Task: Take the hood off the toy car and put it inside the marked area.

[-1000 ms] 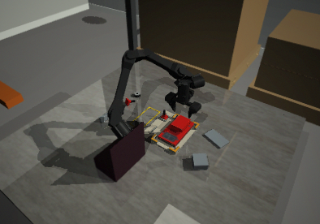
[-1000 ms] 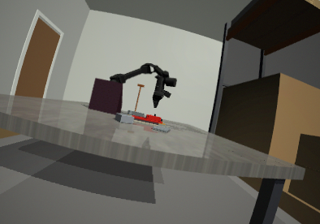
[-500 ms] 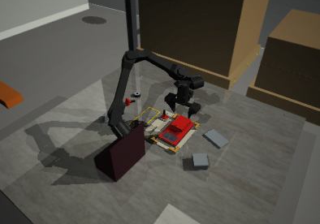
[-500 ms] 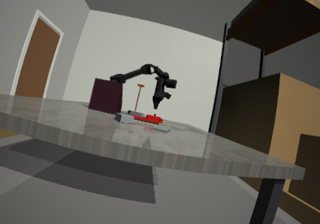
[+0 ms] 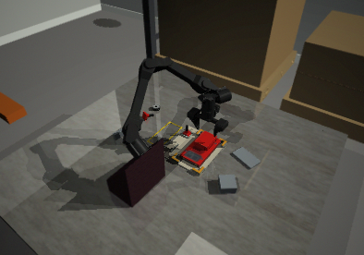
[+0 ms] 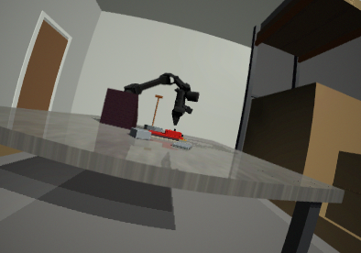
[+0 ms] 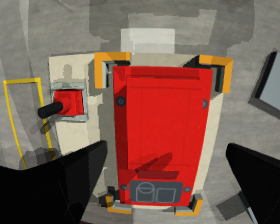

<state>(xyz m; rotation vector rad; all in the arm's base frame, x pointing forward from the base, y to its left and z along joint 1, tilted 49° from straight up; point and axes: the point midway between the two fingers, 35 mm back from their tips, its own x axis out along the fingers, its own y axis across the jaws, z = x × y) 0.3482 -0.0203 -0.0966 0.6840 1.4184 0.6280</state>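
The red hood is 40 mm below my gripper tip. Round my gripper tip: black wheel (100 mm ahead, 390 mm to the left, 80 mm below).
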